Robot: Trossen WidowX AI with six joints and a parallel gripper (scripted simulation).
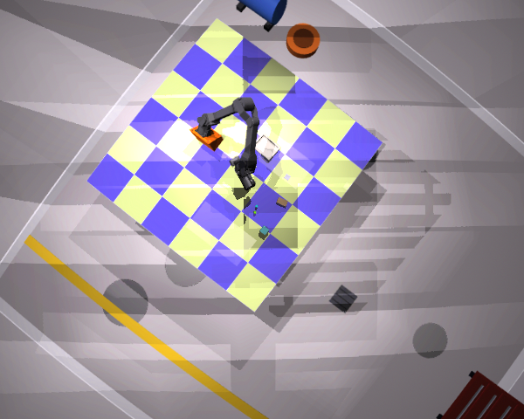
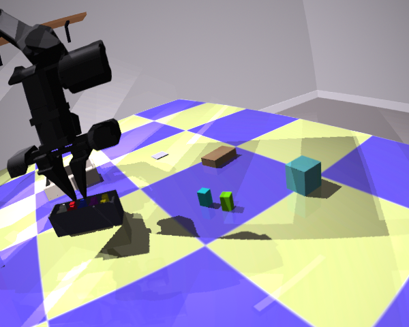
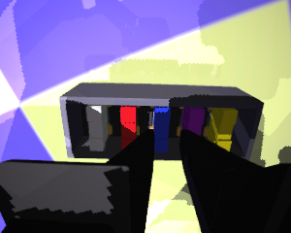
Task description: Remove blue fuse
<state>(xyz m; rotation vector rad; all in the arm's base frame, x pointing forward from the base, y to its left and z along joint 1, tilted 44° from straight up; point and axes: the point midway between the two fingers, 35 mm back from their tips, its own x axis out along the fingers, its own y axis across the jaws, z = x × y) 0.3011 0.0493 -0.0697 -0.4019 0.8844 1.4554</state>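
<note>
The blue fuse lies 20 mm below my gripper tip. Round my gripper tip: purple fuse 20 mm below, 20 mm ahead, 10 mm to the right; then yellow fuse 40 mm ahead, 20 mm below, 10 mm to the right; then red fuse 20 mm below, 20 mm behind, 10 mm to the left.
</note>
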